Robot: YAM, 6 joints.
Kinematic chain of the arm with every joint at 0, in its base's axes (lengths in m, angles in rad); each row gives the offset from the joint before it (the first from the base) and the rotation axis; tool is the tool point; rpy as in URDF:
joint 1: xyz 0 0 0.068 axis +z
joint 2: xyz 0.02 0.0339 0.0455 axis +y
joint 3: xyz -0.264 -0.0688 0 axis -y
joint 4: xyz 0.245 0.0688 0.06 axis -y
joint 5: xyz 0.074 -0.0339 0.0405 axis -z
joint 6: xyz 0.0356 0 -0.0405 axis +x
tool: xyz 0 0 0 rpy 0 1.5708 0
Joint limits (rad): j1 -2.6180..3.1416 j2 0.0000..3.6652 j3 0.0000..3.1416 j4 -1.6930..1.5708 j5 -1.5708..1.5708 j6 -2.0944..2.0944
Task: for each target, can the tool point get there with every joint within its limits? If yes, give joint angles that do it. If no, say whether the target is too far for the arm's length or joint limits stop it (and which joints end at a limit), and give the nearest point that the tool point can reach.
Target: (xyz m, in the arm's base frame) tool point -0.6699 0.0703 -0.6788
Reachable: no: too far | nearest point -0.4420 0.0464 -0.3228 | short by 0.423 m
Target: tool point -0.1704 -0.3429 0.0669
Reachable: yes | joints -2.1171 2.4609 1.6248 -1.3700 -1.1548 -0.7528
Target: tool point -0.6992 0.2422 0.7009
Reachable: no: too far | nearest point -0.4771 0.1653 0.5091 | short by 0.303 m
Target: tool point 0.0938 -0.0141 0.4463
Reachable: yes | joints 0.1624 0.7675 1.3460 -0.9544 0.9571 -1.7276
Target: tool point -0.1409 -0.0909 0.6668
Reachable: yes | joints 0.3739 1.0297 2.3755 0.7621 1.1966 -1.4683
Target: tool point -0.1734 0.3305 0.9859
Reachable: no: too far | nearest point -0.1184 0.2257 0.6936 | short by 0.315 m
